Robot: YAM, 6 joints.
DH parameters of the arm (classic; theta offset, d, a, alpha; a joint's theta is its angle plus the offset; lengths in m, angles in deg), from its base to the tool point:
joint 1: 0 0.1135 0.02 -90
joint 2: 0 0 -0.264 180
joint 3: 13.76 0 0.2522 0
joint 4: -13.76 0 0.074 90
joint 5: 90 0 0 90
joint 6: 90 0.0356 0 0
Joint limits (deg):
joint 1: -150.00..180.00
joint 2: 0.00..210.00
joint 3: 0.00..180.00
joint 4: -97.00..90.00
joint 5: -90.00..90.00
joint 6: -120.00..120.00
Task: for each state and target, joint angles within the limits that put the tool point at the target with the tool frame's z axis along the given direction. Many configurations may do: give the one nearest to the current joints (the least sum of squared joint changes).
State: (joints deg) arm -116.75 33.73 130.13 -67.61 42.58 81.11
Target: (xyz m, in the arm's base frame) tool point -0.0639 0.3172 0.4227 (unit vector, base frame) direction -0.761 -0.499 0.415
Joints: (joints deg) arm -83.73 8.20 120.34 -66.99 54.18 81.11
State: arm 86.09 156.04 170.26 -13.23 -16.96 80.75
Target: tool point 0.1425 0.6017 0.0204 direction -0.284 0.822 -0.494
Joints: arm 75.07 177.06 152.50 -9.86 -29.08 80.75
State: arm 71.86 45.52 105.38 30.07 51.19 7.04
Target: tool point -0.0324 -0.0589 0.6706 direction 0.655 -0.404 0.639
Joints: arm 38.63 54.81 123.54 -0.83 46.41 7.04
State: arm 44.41 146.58 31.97 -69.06 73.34 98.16
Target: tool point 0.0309 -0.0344 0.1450 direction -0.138 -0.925 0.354
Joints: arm -2.35 163.08 0.12 -91.28 68.42 98.16
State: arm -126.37 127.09 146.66 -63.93 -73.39 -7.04
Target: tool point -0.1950 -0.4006 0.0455 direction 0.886 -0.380 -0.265
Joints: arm -120.34 152.33 111.78 -73.73 -73.09 -7.04
